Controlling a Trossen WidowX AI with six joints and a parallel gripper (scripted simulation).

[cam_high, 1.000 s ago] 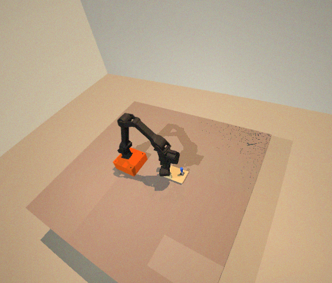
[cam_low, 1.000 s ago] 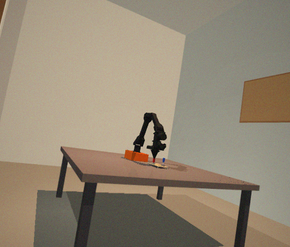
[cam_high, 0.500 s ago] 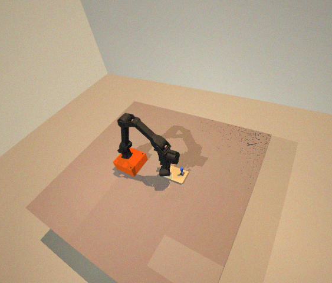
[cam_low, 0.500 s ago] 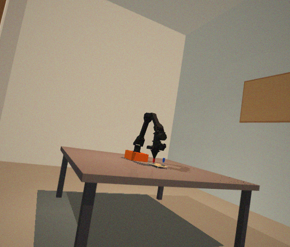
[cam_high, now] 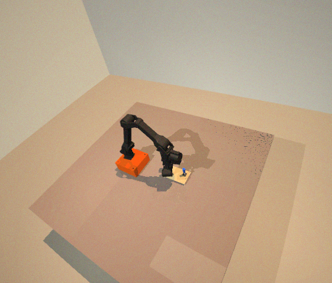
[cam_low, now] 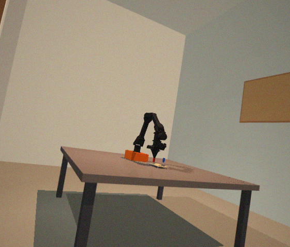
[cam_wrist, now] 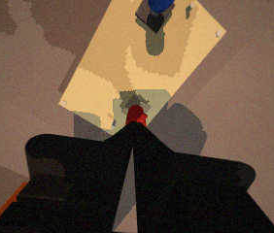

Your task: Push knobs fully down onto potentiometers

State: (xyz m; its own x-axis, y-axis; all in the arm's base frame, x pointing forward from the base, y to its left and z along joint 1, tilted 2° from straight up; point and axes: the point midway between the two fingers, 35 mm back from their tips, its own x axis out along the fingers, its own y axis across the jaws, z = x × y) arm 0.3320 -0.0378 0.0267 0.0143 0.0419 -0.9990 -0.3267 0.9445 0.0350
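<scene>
My gripper tip is now 1 cm above the red knob. Round my gripper tip: blue knob 9 cm ahead, 3 cm to the left.
</scene>
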